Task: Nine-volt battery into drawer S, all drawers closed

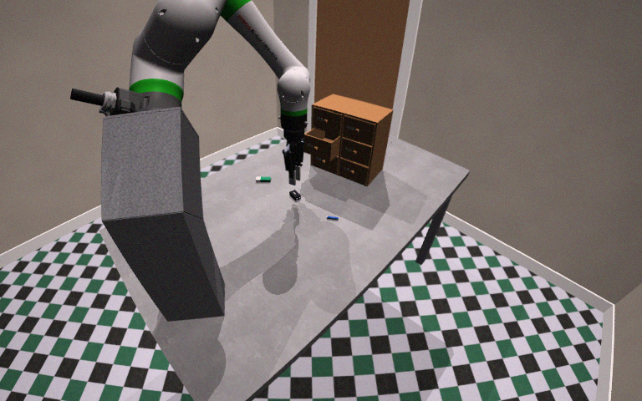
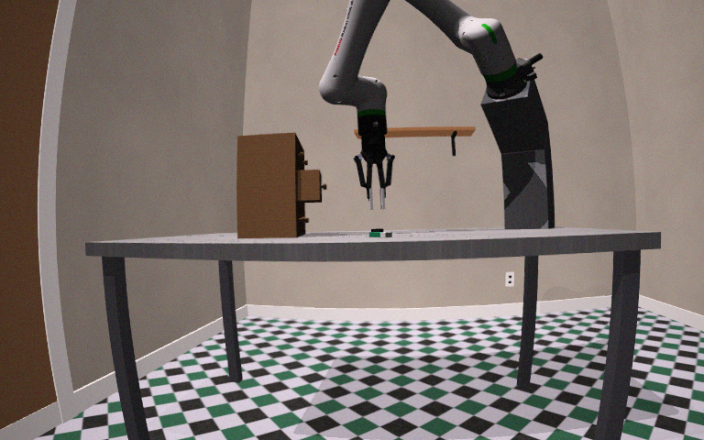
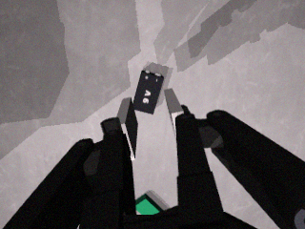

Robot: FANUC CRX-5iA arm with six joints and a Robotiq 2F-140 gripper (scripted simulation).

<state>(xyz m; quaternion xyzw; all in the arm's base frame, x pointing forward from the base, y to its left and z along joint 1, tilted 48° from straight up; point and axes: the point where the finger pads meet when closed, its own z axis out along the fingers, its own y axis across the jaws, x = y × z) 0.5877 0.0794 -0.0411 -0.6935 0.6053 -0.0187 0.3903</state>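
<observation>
My hand is 100 mm above the nine-volt battery and 10 mm to the left of it. The rest, counted from my hand: small blue stick (200 mm to the right, 110 mm below, 20 mm ahead); white eraser-like block (190 mm to the left, 100 mm below, 30 mm behind).
</observation>
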